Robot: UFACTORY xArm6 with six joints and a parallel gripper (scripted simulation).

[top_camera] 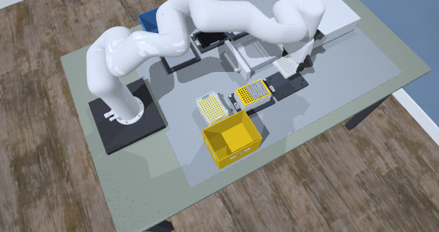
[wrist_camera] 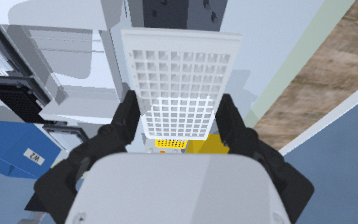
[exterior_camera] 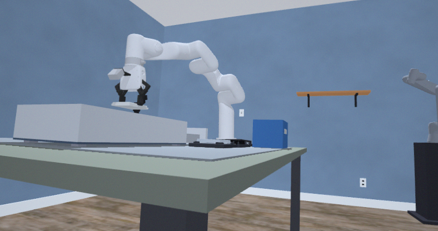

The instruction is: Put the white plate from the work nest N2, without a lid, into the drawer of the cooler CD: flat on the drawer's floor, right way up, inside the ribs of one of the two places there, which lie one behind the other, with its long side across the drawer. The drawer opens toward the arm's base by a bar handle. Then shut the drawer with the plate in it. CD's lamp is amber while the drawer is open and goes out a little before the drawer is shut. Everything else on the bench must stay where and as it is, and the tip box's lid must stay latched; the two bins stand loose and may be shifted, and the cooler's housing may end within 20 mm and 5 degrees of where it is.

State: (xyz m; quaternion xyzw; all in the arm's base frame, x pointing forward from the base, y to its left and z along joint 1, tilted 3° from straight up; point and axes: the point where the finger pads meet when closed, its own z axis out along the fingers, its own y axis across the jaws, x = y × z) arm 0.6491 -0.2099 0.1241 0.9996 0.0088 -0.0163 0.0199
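The drawer is 2 cm behind my hand, 19 cm to the left of it and 13 cm below it. From my hand the other things lie so: white plate (1 cm below); then cooler CD (12 cm ahead, 18 cm to the left, 13 cm below); then yellow tip rack (18 cm behind, 10 cm below).
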